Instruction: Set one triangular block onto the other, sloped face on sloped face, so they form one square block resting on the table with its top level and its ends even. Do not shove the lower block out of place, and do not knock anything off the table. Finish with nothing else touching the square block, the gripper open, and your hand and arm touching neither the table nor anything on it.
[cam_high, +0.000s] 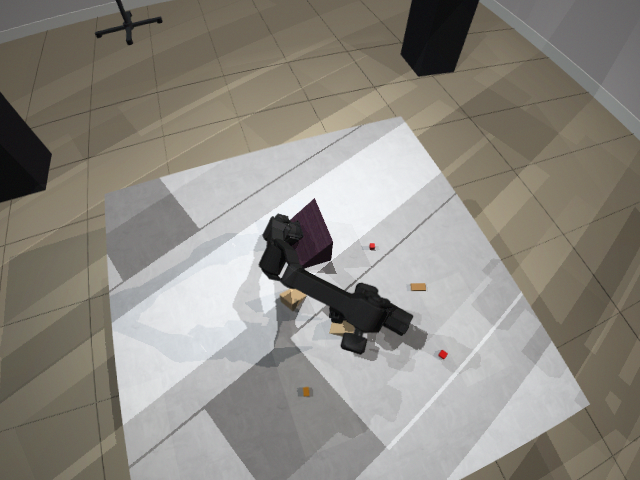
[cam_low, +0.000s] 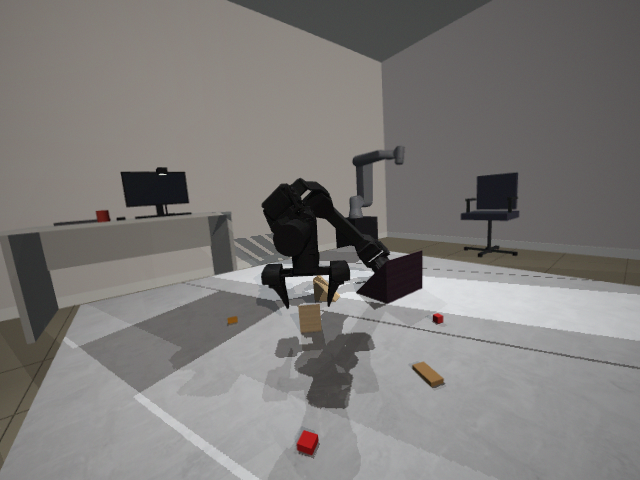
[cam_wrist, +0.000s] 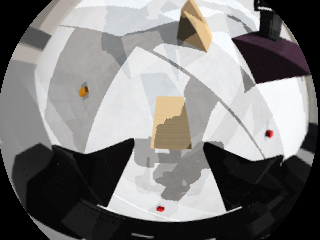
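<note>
Right now my gripper tip is 1 cm past the triangular block, 1 cm to the left of it and 4 cm above it. From my gripper tip the other things lie so: orange block: 13 cm ahead, 18 cm to the right, 6 cm below; then tan plank: 7 cm behind, 26 cm to the left, 6 cm below.
</note>
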